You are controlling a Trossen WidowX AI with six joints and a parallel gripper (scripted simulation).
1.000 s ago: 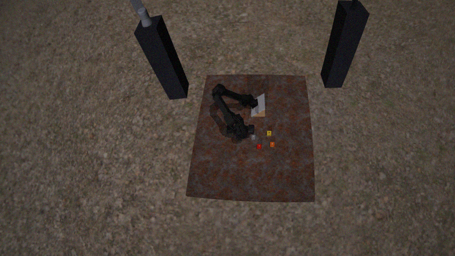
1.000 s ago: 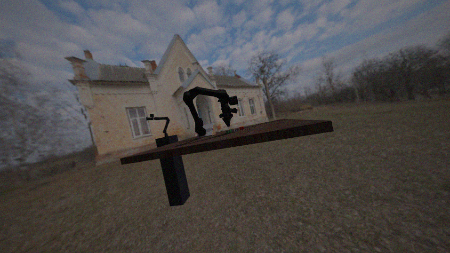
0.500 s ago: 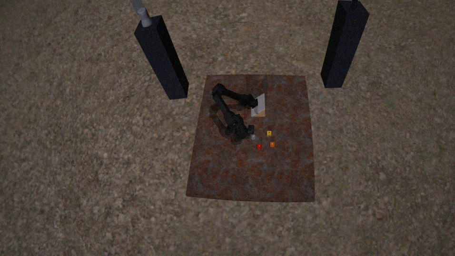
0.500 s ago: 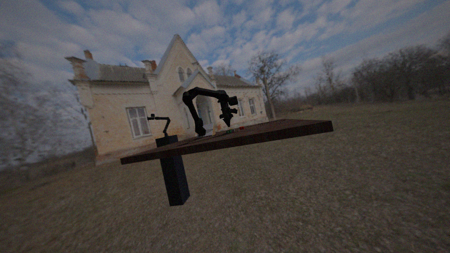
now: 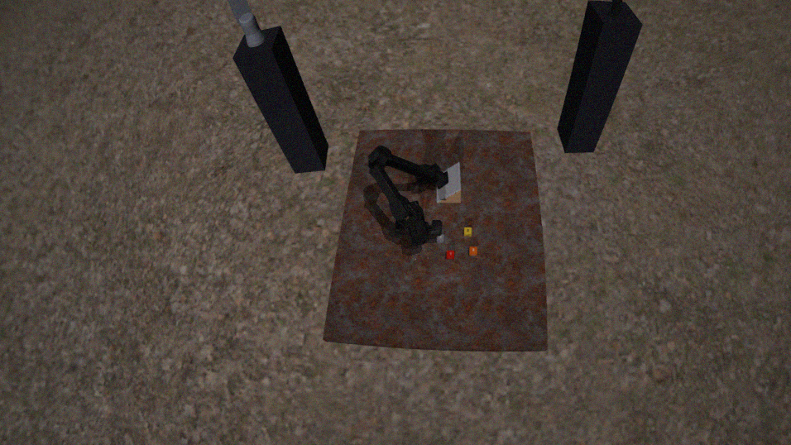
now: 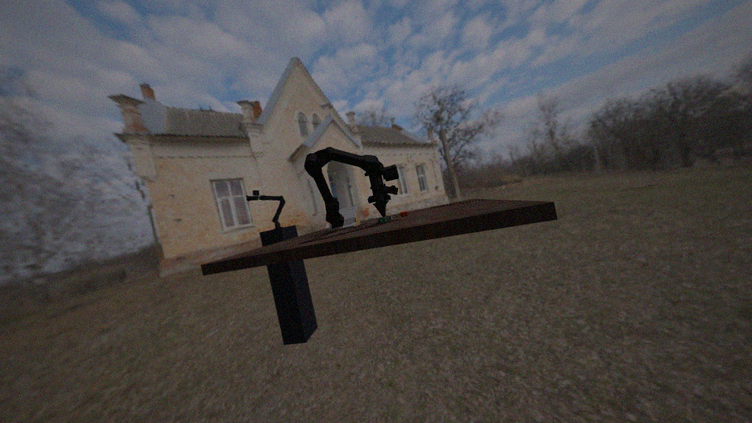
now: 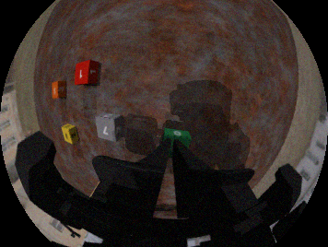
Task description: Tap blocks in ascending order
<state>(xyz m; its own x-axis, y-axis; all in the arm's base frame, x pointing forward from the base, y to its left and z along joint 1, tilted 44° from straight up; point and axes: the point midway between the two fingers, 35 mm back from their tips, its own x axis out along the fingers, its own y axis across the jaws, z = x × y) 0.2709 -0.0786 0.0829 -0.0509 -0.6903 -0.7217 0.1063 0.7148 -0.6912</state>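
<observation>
My gripper tip is now 1 cm past the green block, 1 cm to the left of it and 1 cm above it. From my gripper tip the other things lie so: grey block 1 cm ahead, 9 cm to the left, 1 cm below; then red block 9 cm ahead, 12 cm to the left, 1 cm below; then yellow block 2 cm behind, 20 cm to the left, 1 cm below.
</observation>
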